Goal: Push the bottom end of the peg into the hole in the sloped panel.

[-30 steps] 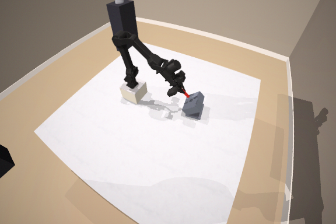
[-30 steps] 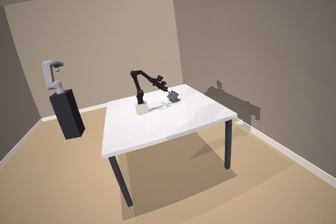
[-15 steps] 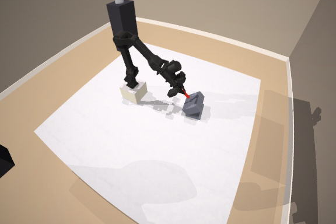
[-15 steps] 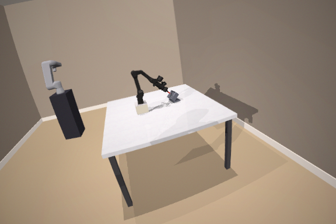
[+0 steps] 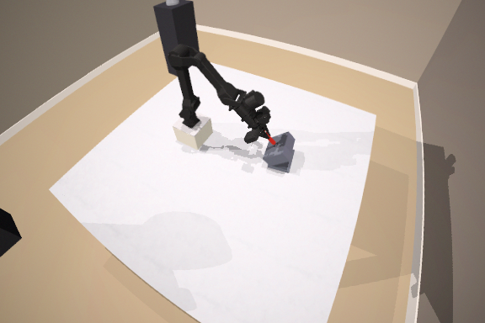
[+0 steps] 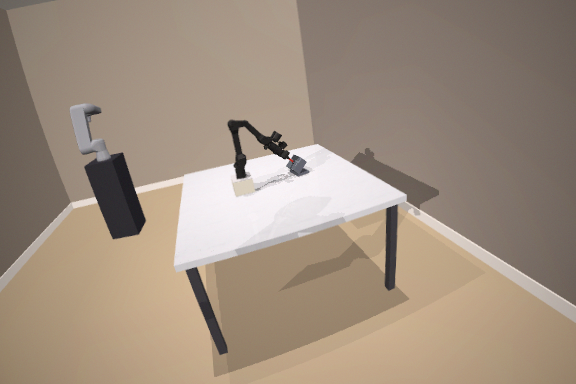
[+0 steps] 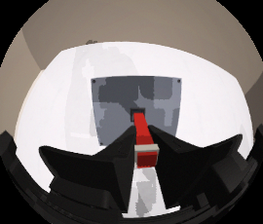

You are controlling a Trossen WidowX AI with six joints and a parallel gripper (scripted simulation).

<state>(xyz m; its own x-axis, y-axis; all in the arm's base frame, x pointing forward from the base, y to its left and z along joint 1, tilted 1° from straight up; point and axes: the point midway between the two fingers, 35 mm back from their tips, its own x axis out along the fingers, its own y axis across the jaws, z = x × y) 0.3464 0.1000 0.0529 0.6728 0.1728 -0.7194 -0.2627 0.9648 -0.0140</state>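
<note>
The red peg is 1 cm behind my gripper tip and 1 cm above it. From my gripper tip the other things lie so: grey panel 5 cm ahead, 1 cm to the left, 6 cm below.
</note>
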